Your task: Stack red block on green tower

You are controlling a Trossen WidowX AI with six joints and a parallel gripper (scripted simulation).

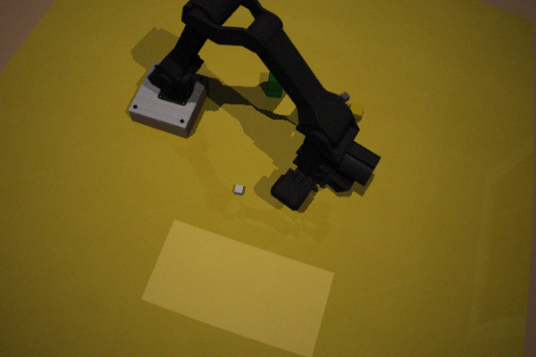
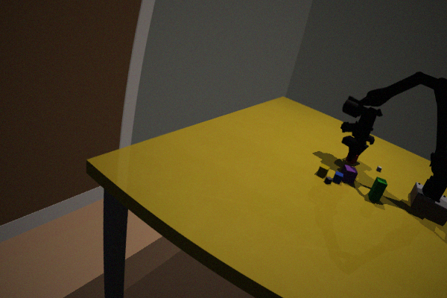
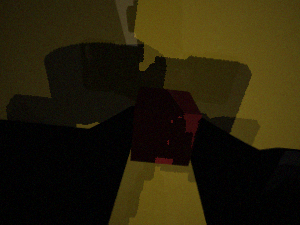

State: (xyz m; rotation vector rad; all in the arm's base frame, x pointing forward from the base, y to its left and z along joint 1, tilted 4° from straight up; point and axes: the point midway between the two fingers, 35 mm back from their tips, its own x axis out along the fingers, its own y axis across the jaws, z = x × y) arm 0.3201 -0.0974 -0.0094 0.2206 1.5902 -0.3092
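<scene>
The purple block lies 15 cm to the left of my gripper tip, 1 cm behind it and 1 cm above it. The rest, counted from my gripper tip: red block (1 cm above); then blue block (20 cm to the left, 1 cm ahead); then small white cube (12 cm behind, 6 cm to the right, 1 cm below).
</scene>
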